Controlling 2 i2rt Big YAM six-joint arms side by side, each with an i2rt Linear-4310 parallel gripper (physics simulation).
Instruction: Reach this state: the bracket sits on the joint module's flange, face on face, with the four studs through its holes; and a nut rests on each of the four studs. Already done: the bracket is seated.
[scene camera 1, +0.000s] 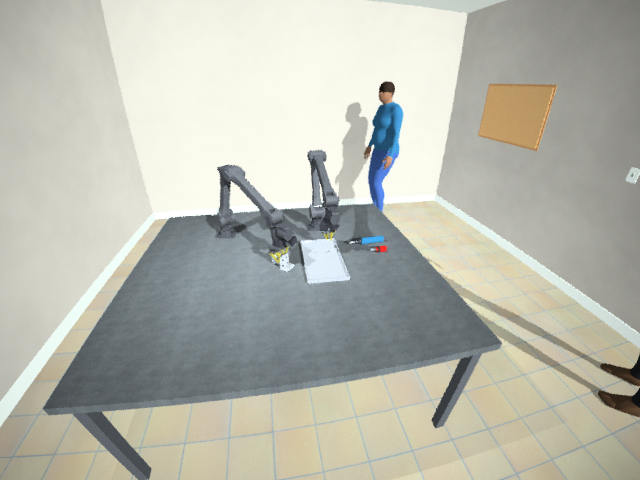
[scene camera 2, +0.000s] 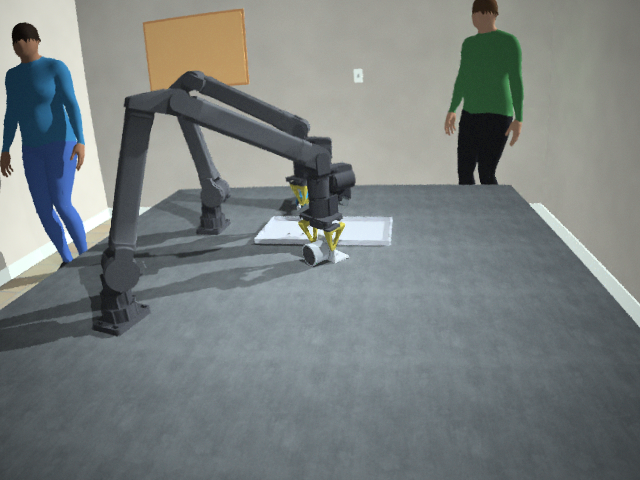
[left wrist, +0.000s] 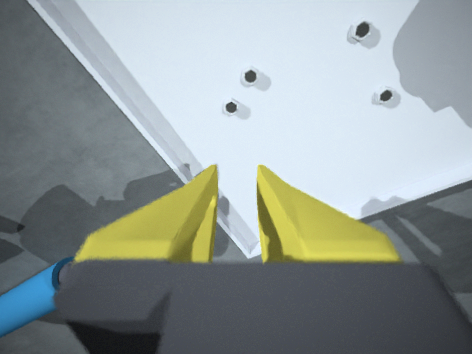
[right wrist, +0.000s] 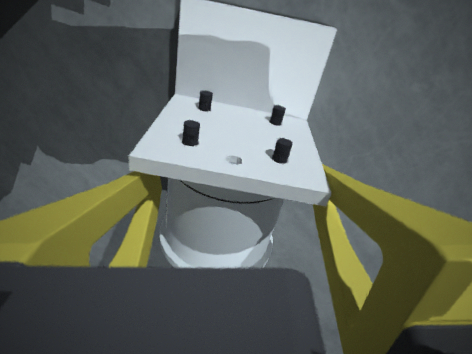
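Pixels of known places: left gripper, fingertip midpoint: (scene camera 1: 329, 240) (scene camera 2: 304, 204) (left wrist: 237, 176); right gripper, fingertip midpoint: (scene camera 1: 281, 259) (scene camera 2: 323, 247) (right wrist: 236, 175); left arm's base at its link origin: (scene camera 1: 316, 228) (scene camera 2: 214, 228); right arm's base at its link origin: (scene camera 1: 226, 235) (scene camera 2: 122, 320).
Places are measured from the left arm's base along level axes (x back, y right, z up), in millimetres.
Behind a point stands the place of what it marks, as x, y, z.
Observation:
The white bracket (scene camera 1: 285, 261) @(-440, 240, 30) (scene camera 2: 338, 256) @(-473, 241, 7) (right wrist: 215, 116) @(-436, 237, 25) sits on the flange of the joint module (scene camera 2: 311, 254) @(-409, 304, 39) (right wrist: 215, 230) @(-419, 269, 62), which lies on the table. Four black studs (right wrist: 191, 133) @(-435, 230, 56) stand bare through its plate; its other leg rises behind. My right gripper (scene camera 1: 279, 255) @(-434, 260, 43) (scene camera 2: 323, 245) @(-434, 260, 43) (right wrist: 236, 175) @(-434, 260, 43) is open, its fingers at the plate's two side edges; whether they touch is unclear. Several nuts (left wrist: 244, 77) @(-345, -8, 9) (left wrist: 226, 108) @(-334, -28, 9) (left wrist: 379, 96) @(-291, 62, 9) lie apart in the tray (scene camera 1: 325, 271) @(-530, 30, 4) (scene camera 2: 361, 235) @(-522, 65, 4) (left wrist: 300, 145) @(-279, 4, 4). My left gripper (scene camera 1: 328, 236) @(-325, -26, 78) (scene camera 2: 300, 200) @(-325, -26, 78) (left wrist: 237, 176) @(-325, -26, 78) hangs over the tray's corner, shut to a narrow, empty gap.
A blue-handled tool (scene camera 1: 373, 239) @(-272, -324, 32) (left wrist: 25, 300) @(-273, -288, 36) and a shorter red one (scene camera 1: 381, 249) @(-382, -339, 22) lie on the table (scene camera 1: 258, 330) @(-897, 376, 0) (scene camera 2: 361, 372) @(-582, 748, 0) beside the tray. The tray's raised rim lies close beside the bracket. The two arms reach in close together.

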